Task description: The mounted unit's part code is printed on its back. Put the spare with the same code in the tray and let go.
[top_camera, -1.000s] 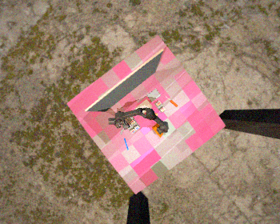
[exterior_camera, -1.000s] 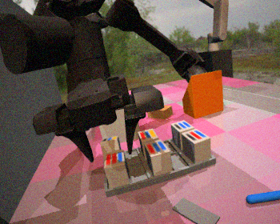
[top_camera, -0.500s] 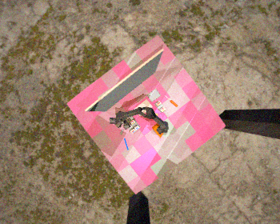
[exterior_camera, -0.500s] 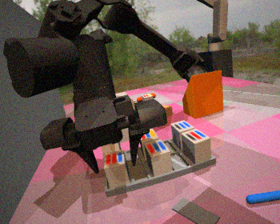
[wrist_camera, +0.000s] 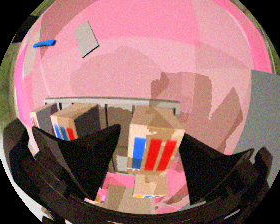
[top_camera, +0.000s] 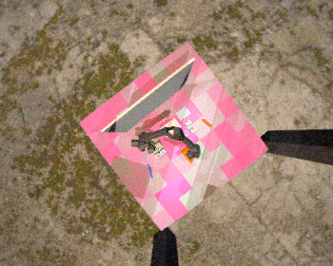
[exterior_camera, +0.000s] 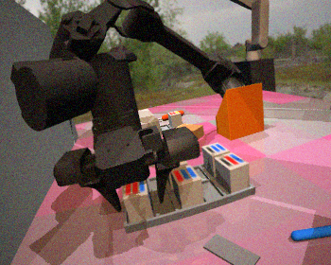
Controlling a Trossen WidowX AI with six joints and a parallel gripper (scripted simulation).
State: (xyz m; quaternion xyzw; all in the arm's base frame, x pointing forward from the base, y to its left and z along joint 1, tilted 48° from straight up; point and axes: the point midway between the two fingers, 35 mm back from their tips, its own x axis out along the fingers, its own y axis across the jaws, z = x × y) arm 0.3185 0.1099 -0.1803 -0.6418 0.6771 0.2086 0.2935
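The shallow grey tray is 42 cm to the right of my gripper tip and 1 cm below it. Round my gripper tip: tall grey wall panel (24 cm to the right, 21 cm above, 20 cm ahead); tan block (27 cm to the right, 18 cm behind); mounted unit (23 cm to the right, 3 cm behind, 3 cm above).
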